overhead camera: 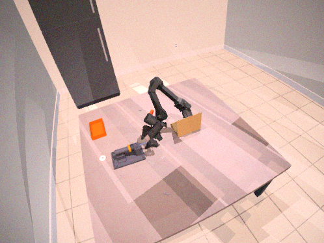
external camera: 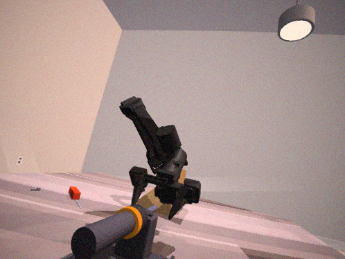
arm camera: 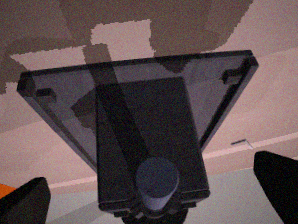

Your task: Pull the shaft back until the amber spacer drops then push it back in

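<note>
The amber spacer is 100 mm ahead of my gripper tip and 10 mm to the right of it. Also, from my gripper tip: screw 20 mm ahead, 370 mm to the left, 70 mm below; then red-handled tool 170 mm behind, 300 mm to the right, 70 mm below; then white ring 300 mm ahead, 90 mm to the right, 70 mm below.
</note>
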